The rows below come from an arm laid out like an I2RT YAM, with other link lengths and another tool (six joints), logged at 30 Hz.
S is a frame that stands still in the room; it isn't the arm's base.
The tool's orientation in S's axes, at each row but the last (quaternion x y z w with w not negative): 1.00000 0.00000 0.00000 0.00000; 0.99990 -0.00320 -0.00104 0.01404; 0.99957 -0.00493 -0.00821 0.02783; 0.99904 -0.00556 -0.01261 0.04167; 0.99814 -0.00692 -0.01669 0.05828; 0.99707 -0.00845 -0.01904 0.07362; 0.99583 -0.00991 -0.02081 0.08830; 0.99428 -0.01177 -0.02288 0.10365; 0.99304 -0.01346 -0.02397 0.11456; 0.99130 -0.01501 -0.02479 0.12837; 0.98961 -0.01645 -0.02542 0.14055
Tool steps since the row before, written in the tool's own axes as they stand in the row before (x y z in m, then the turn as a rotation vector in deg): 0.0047 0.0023 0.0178 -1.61 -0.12 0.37; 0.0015 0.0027 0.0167 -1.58 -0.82 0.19; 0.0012 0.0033 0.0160 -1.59 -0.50 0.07; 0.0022 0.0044 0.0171 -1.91 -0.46 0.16; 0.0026 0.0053 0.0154 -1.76 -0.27 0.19; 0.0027 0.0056 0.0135 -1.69 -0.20 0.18; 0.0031 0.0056 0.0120 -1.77 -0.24 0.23; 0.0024 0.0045 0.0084 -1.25 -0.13 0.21; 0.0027 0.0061 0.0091 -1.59 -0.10 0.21; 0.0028 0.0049 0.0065 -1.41 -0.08 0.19; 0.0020 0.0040 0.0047 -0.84 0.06 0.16
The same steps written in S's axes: 0.0047 -0.0023 -0.0178 -1.61 0.12 -0.37; 0.0014 -0.0032 -0.0166 -1.58 0.82 -0.21; 0.0009 -0.0042 -0.0158 -1.59 0.51 -0.07; 0.0017 -0.0058 -0.0167 -1.91 0.47 -0.15; 0.0020 -0.0071 -0.0148 -1.76 0.27 -0.16; 0.0021 -0.0076 -0.0126 -1.69 0.20 -0.15; 0.0025 -0.0077 -0.0109 -1.77 0.24 -0.20; 0.0019 -0.0062 -0.0074 -1.26 0.12 -0.18; 0.0021 -0.0081 -0.0076 -1.60 0.10 -0.16; 0.0023 -0.0065 -0.0052 -1.42 0.08 -0.14; 0.0016 -0.0052 -0.0035 -0.85 -0.07 -0.10
